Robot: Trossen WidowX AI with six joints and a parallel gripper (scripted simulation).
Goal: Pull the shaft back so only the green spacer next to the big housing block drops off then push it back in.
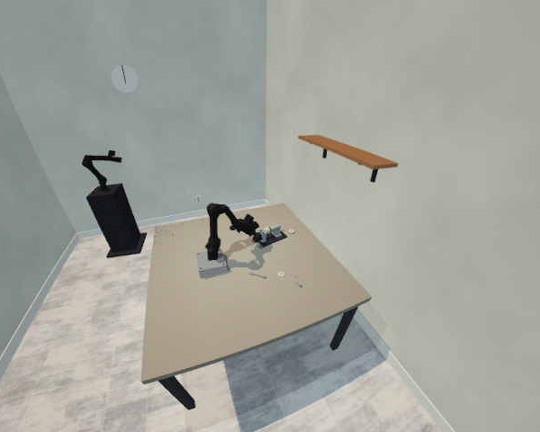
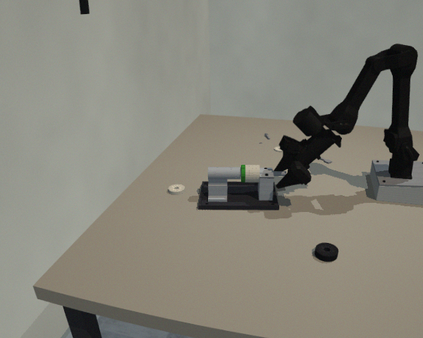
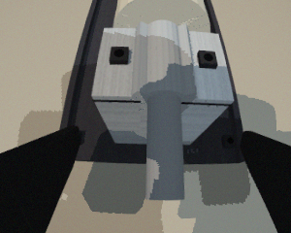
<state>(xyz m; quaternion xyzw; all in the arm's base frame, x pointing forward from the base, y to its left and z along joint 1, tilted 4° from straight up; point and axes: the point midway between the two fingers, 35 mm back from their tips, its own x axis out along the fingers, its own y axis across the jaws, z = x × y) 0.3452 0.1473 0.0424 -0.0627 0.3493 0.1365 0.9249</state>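
The grey shaft lies 7 cm ahead of my hand and 2 cm to the left of it. From my hand the other things lie so: green spacer 11 cm ahead, 4 cm to the left; then black ring 16 cm behind, 25 cm to the left, 7 cm below; then wrench 7 cm behind, 34 cm to the right, 8 cm below.
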